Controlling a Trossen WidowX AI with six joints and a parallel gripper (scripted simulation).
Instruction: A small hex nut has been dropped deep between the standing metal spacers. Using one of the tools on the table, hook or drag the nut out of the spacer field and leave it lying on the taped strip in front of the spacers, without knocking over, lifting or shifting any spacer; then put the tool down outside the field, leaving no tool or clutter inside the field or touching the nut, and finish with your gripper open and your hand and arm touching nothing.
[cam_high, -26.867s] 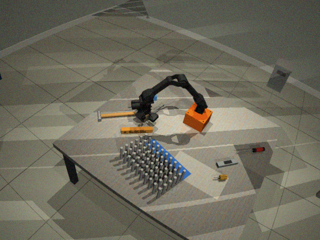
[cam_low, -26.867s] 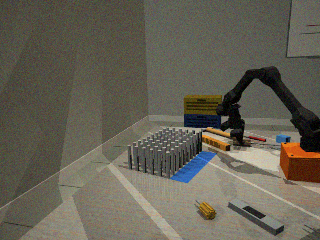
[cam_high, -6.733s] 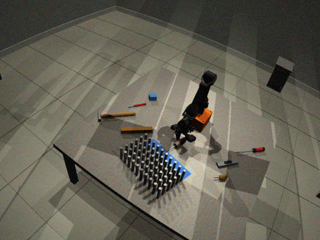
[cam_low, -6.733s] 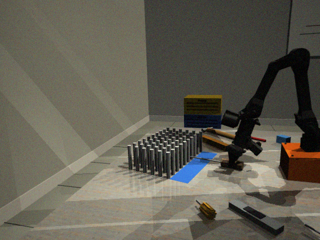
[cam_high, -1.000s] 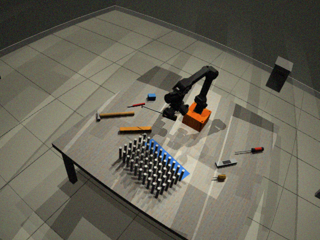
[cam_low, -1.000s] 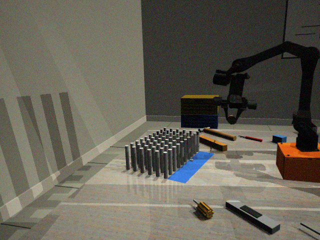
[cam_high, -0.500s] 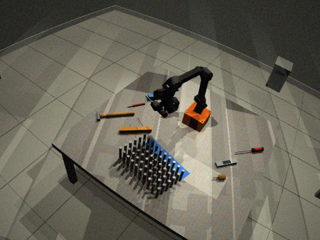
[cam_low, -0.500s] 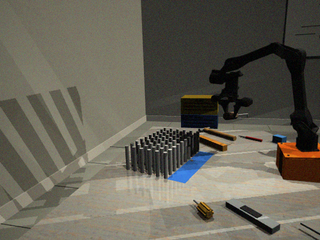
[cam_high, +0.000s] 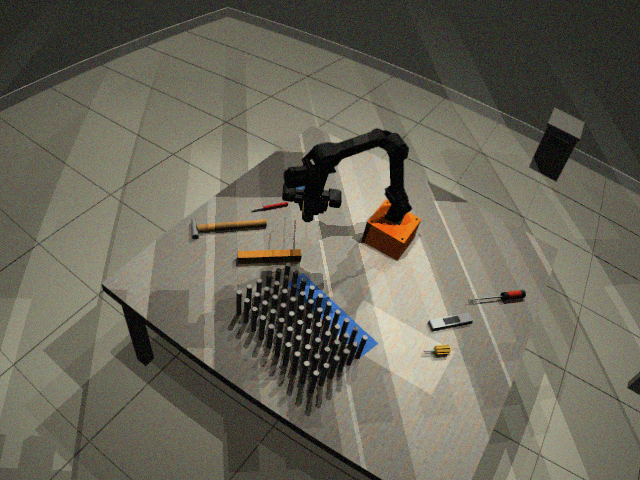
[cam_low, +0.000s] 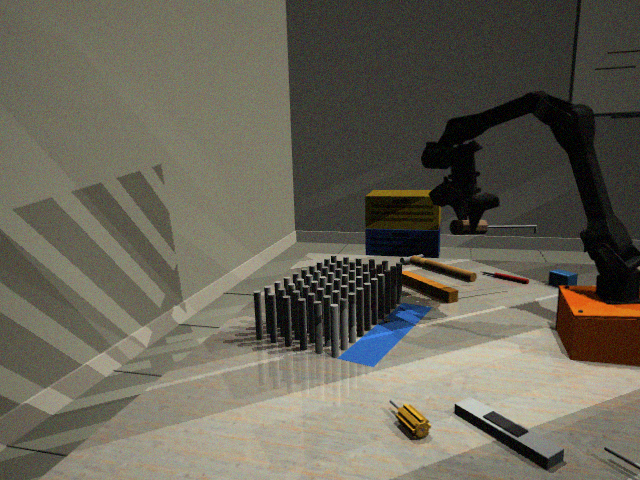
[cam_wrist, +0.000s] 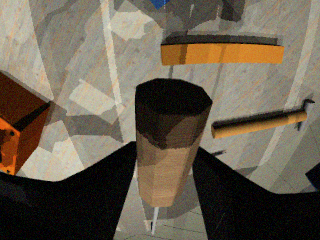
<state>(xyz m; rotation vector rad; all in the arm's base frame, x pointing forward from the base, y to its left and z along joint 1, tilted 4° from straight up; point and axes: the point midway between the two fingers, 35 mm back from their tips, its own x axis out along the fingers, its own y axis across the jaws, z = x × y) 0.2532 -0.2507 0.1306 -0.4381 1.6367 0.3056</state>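
The wooden-handled tool lies 90 mm behind my gripper tip, 50 mm to the right of it and 10 mm below it. From my gripper tip the other things lie so: hex nut: 200 mm ahead, 190 mm below, 160 mm to the left; then blue taped strip: 210 mm to the left, 200 mm ahead, 190 mm below; then orange bar: 180 mm below, 100 mm ahead, 70 mm to the right.
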